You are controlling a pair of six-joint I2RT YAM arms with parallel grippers.
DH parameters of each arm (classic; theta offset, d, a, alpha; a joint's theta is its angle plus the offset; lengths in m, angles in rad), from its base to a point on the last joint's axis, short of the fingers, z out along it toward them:
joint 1: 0 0.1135 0.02 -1.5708
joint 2: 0 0 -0.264 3.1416
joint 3: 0.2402 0 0.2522 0
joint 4: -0.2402 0 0.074 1.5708
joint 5: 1.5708 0 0 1.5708
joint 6: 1.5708 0.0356 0 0
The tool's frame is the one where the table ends.
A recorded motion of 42 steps. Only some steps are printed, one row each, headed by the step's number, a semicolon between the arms.
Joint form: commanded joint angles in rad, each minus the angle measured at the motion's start. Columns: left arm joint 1, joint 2, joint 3, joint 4, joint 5, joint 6; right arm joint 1, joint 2, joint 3, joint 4, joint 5, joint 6.
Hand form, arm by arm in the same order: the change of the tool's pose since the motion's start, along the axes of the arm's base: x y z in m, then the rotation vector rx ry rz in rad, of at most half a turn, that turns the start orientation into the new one. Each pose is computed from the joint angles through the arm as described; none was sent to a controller.
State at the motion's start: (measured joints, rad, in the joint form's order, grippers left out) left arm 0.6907 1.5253 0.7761 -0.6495 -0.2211 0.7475; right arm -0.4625 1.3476 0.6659 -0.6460 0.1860 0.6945
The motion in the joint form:
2: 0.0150 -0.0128 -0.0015 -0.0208 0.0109 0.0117; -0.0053 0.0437 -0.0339 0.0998 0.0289 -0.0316
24: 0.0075 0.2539 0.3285 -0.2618 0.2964 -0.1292; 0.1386 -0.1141 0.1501 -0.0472 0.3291 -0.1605
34: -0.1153 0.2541 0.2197 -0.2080 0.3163 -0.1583; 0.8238 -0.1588 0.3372 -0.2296 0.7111 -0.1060
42: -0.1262 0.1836 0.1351 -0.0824 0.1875 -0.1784; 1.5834 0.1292 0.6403 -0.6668 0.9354 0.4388
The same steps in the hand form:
2: -0.0045 0.0005 0.0021 -0.0145 0.0035 0.0019; 0.0031 -0.0040 -0.0142 -0.0391 0.0018 0.0174
24: 0.0476 0.0286 0.0090 -0.3476 -0.0602 0.1133; 0.0199 0.0132 0.0667 -0.3947 -0.0089 0.1659
34: 0.0539 -0.0122 -0.0150 -0.3969 -0.0064 0.0289; 0.0257 0.1540 0.1308 -0.7159 -0.1661 0.6122
42: 0.0463 -0.0152 -0.0151 -0.2287 -0.0333 0.0307; -0.0506 0.3175 0.1473 -0.7816 -0.4131 0.9789

